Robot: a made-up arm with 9 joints.
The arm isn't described. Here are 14 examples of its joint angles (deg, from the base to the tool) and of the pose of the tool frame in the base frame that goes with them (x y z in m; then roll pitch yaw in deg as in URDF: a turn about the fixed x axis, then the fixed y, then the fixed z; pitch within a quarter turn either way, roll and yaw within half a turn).
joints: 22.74 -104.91 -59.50 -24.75 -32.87 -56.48 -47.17 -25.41 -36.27
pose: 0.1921 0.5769 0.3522 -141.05 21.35 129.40
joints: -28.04 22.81 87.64 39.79 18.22 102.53 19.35 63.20 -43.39
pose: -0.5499 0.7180 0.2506 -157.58 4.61 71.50
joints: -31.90 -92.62 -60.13 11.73 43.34 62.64 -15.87 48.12 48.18
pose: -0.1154 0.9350 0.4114 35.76 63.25 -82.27
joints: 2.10 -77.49 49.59 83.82 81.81 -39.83 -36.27 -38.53 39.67
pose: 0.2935 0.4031 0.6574 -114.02 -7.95 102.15
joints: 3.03 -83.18 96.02 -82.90 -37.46 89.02 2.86 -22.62 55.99
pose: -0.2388 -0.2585 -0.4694 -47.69 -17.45 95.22
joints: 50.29 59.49 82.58 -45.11 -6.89 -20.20 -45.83 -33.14 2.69
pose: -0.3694 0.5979 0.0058 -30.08 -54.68 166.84
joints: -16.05 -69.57 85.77 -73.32 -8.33 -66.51 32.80 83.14 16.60
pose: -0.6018 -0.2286 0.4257 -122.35 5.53 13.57
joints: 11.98 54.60 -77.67 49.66 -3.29 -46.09 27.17 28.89 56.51
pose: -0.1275 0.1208 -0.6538 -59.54 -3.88 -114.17
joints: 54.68 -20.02 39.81 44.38 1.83 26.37 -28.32 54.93 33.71
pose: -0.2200 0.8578 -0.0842 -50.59 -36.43 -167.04
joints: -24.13 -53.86 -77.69 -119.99 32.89 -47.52 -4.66 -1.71 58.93
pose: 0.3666 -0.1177 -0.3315 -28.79 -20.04 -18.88
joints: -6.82 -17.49 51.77 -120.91 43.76 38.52 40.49 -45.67 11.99
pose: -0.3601 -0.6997 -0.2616 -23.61 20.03 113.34
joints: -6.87 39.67 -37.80 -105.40 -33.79 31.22 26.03 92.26 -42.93
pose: 0.6804 -0.4552 0.1884 158.74 5.55 -85.67
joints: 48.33 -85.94 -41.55 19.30 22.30 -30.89 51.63 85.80 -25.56
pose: -0.5447 0.7923 0.1612 -8.03 -3.94 -124.19
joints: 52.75 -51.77 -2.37 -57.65 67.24 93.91 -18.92 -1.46 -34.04
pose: 0.2683 0.2279 -0.5624 89.58 -34.24 -50.22
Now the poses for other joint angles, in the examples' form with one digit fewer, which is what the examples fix.
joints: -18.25 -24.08 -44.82 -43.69 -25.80 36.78 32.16 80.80 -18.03
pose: -0.128 -0.349 -0.695 102.7 10.7 165.0
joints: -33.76 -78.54 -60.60 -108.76 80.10 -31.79 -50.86 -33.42 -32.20
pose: -0.018 0.001 -0.461 -22.1 18.3 -56.5
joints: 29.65 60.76 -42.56 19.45 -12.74 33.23 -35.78 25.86 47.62
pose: -0.401 -0.450 -0.510 54.1 -58.0 -170.9
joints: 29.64 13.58 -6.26 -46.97 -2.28 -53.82 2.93 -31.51 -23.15
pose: -0.307 -0.206 -0.453 -43.3 -45.3 -127.5
